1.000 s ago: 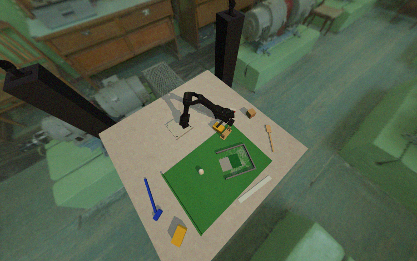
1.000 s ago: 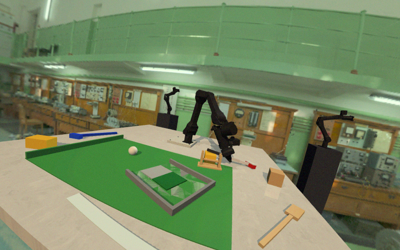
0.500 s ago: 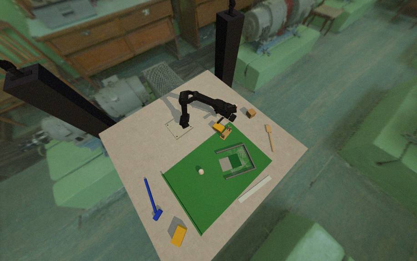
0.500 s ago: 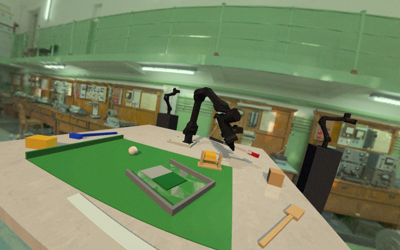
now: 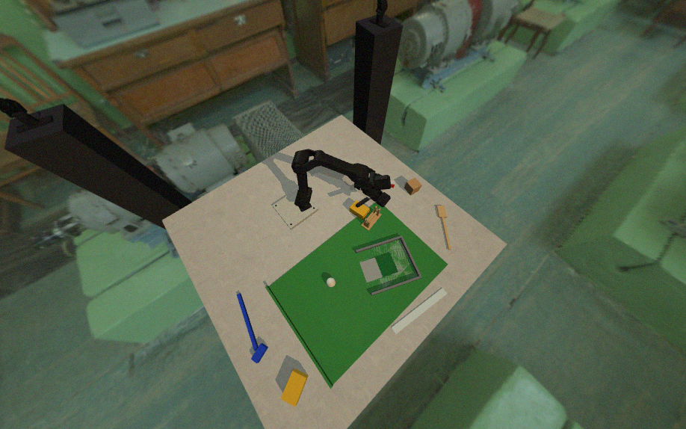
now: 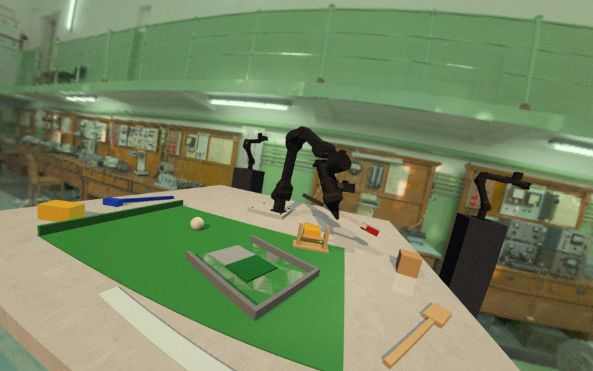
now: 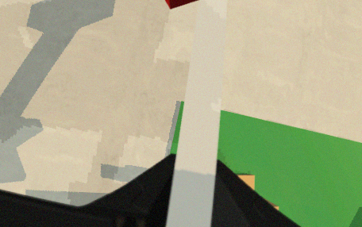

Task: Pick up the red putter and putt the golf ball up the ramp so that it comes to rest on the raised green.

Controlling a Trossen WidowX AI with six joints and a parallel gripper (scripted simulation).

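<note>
My gripper tip is 20 mm below the red putter, 10 mm to the right of it and 10 mm past it. From my gripper tip the other things lie so: wooden cube (250 mm to the left, 80 mm below, 20 mm ahead); wooden stand (70 mm below, 70 mm ahead, 60 mm to the right); wooden mallet (280 mm ahead, 260 mm to the left, 100 mm below).
</note>
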